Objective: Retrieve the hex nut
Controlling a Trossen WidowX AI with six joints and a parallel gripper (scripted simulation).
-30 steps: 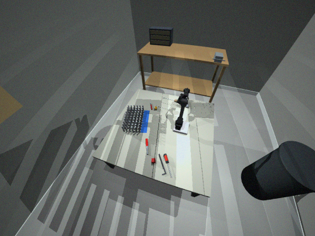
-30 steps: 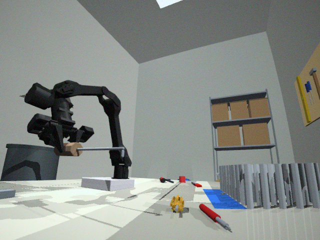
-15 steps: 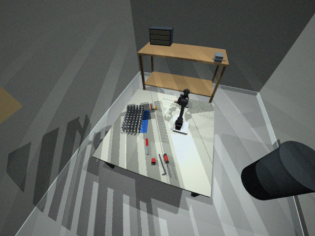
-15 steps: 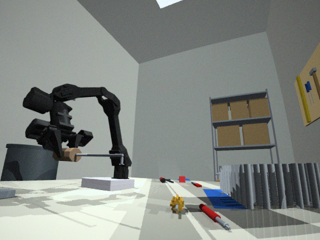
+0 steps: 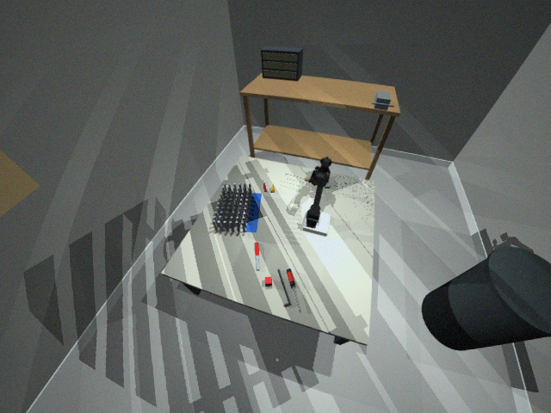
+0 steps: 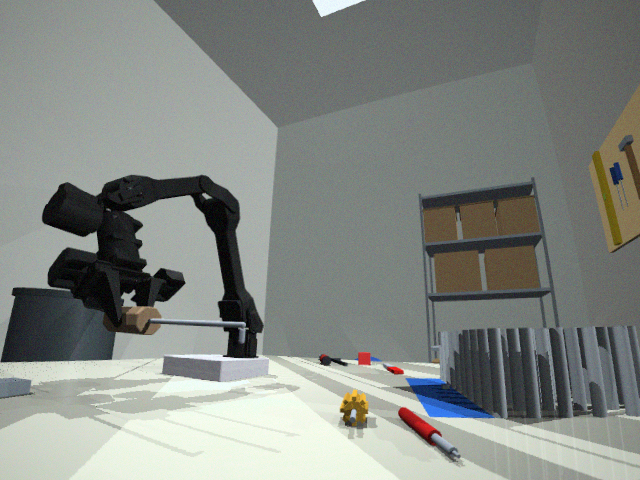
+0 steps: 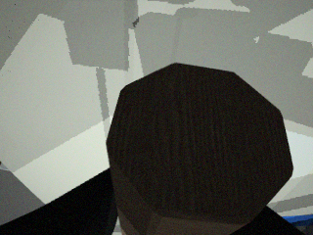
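Right now my gripper tip is 10 cm short of the wooden-handled hook and 1 cm to the left of it. From my gripper tip the other things lie so: blue taped strip: 36 cm to the left, 35 cm ahead, 10 cm below; then hex nut: 41 cm to the left, 37 cm ahead, 10 cm below; then yellow gear: 29 cm ahead, 9 cm to the left, 8 cm below.
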